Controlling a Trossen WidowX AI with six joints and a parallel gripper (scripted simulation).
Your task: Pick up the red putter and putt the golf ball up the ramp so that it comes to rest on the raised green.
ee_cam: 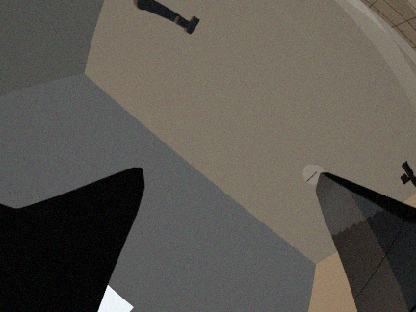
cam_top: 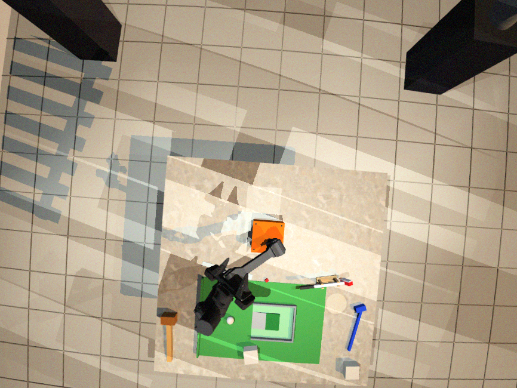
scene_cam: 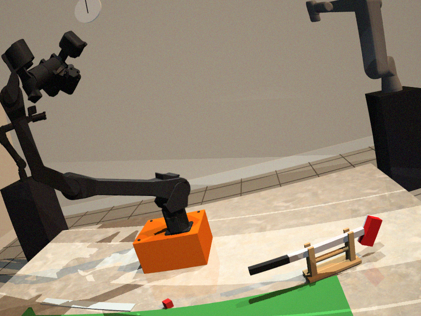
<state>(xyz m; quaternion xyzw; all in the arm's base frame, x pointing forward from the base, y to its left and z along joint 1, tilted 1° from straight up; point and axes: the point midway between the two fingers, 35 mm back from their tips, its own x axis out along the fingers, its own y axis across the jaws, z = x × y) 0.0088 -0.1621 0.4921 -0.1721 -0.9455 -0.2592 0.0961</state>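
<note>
My gripper tip is now 59 cm above the white strip, 23 cm short of it and 9 cm to the left of it. The rest, counted from my gripper tip: red putter 53 cm below, 48 cm to the left, 22 cm ahead; then white golf ball 57 cm below, 51 cm ahead, 4 cm to the right; then small red cube 58 cm below, 26 cm ahead, 14 cm to the left.
</note>
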